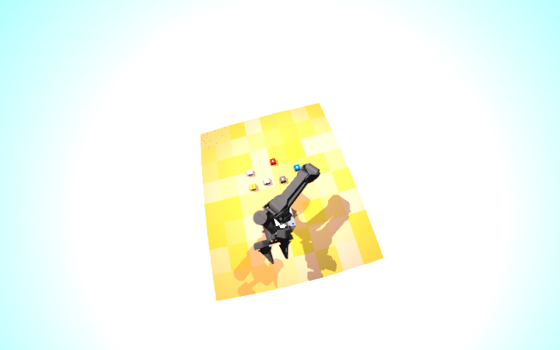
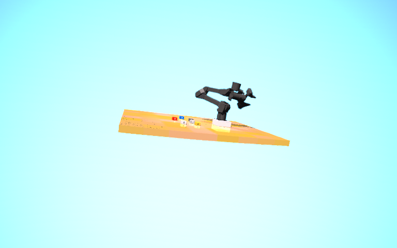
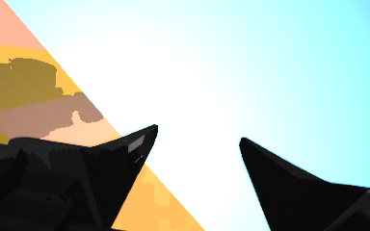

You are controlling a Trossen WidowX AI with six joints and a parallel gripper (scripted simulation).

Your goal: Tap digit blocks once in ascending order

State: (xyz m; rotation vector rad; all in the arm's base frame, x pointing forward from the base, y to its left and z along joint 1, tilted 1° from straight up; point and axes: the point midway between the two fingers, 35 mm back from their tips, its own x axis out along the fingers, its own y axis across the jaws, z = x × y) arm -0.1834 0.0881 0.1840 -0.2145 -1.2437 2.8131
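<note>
Now: the red block 560 mm ahead of my gripper tip, 170 mm to the right of it and 210 mm below it. Round my gripper tip: yellow block 460 mm ahead, 210 mm below; then blue block 460 mm ahead, 290 mm to the right, 210 mm below.
</note>
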